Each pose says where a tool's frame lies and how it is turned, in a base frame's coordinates. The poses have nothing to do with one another.
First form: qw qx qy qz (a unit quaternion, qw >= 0); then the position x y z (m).
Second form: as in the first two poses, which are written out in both.
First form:
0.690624, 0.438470, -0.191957, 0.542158, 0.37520, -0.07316, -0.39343
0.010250, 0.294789, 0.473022, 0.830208, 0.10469, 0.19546, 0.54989
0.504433, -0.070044, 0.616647, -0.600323, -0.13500, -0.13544, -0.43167
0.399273, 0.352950, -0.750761, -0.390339, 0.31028, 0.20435, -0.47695
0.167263, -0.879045, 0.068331, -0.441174, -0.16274, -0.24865, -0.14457
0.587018, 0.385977, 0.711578, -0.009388, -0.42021, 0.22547, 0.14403
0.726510, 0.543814, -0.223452, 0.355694, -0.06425, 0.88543, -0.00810
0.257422, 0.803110, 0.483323, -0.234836, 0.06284, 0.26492, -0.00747
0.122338, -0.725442, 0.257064, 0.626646, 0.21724, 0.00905, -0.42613
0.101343, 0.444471, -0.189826, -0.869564, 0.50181, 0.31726, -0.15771
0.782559, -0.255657, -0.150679, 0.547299, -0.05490, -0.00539, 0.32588
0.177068, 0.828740, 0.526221, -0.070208, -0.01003, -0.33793, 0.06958
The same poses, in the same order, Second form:
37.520, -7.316, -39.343, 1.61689, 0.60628, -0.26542, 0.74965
10.469, 19.546, 54.989, 3.12109, 0.29480, 0.47305, 0.83025
-13.500, -13.544, -43.167, 2.08414, -0.08112, 0.71417, -0.69526
31.028, 20.435, -47.695, 2.32014, 0.38497, -0.81886, -0.42575
-16.274, -24.865, -14.457, 2.80549, -0.89161, 0.06931, -0.44748
-42.021, 22.547, 14.403, 1.88685, 0.47677, 0.87895, -0.01160
-6.425, 88.543, -0.810, 1.51513, 0.79140, -0.32518, 0.51763
6.284, 26.492, -0.747, 2.62089, 0.83112, 0.50018, -0.24303
21.724, 0.905, -42.613, 2.89630, -0.73093, 0.25901, 0.63139
50.181, 31.726, -15.771, 2.93856, 0.44677, -0.19081, -0.87406
-5.490, -0.539, 32.588, 1.34406, -0.41064, -0.24203, 0.87909
-1.003, -33.793, 6.958, 2.78558, 0.84205, 0.53467, -0.07134

